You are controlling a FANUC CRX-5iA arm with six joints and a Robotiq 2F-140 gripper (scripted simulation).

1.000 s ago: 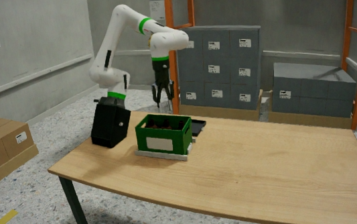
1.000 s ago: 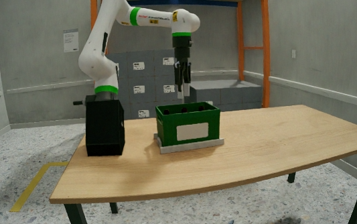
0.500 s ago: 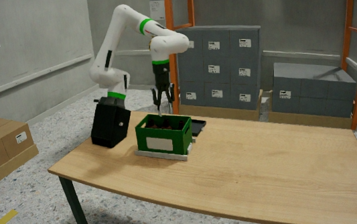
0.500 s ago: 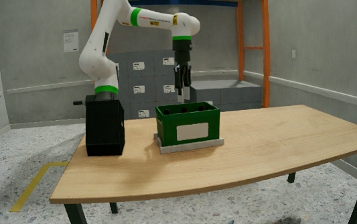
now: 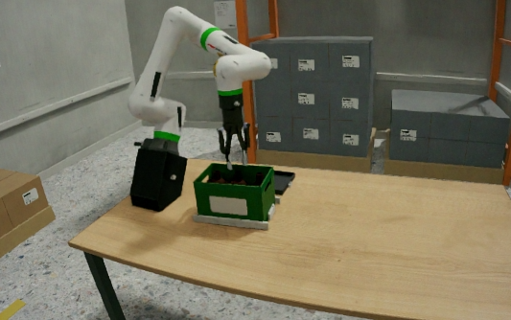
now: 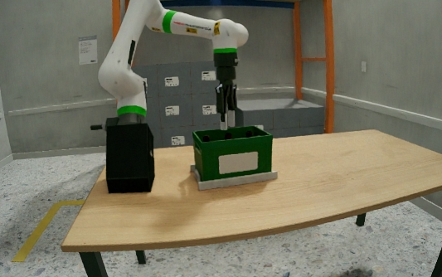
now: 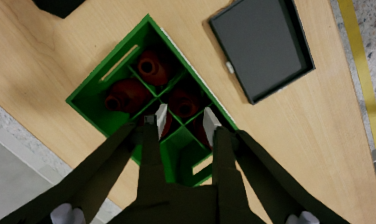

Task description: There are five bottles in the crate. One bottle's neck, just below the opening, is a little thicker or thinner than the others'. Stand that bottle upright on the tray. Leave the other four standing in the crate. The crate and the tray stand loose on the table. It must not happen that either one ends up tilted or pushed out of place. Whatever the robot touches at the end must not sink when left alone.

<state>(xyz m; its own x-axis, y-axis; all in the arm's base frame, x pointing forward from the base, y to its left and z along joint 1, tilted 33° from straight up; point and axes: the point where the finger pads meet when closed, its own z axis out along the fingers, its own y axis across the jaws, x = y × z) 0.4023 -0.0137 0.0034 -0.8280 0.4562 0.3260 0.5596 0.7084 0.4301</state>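
My hand is 10 mm short of the green crate, 40 mm to the left of it and 130 mm above it. From my hand the other things lie so: brown bottle 90 mm behind, 20 mm to the right, 130 mm below; then dark tray 10 mm behind, 240 mm to the left, 200 mm below.
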